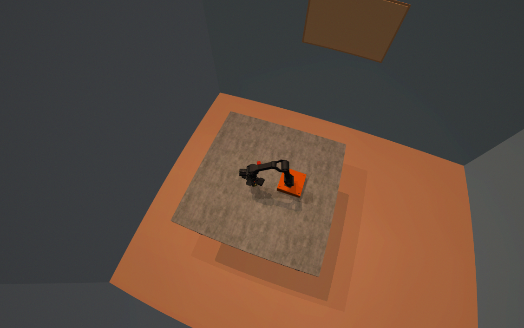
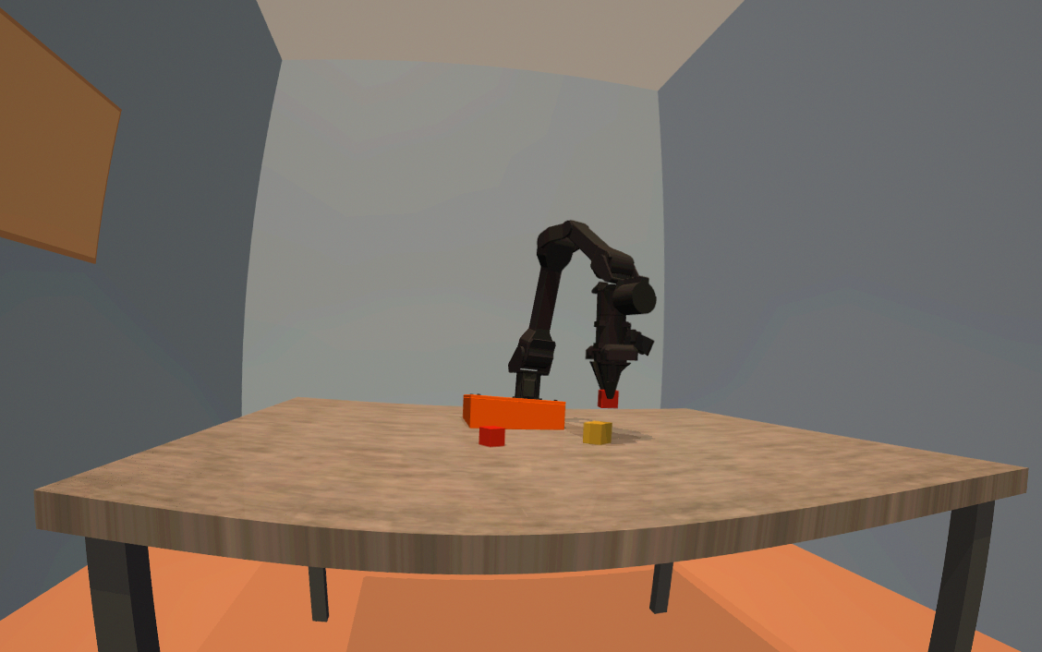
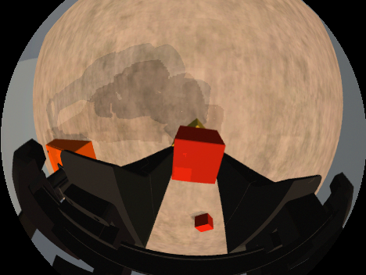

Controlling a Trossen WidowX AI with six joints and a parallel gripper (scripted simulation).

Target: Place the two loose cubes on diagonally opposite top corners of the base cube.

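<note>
The yellow cube lies 2 cm to the right of my gripper tip and 7 cm below it.
</note>
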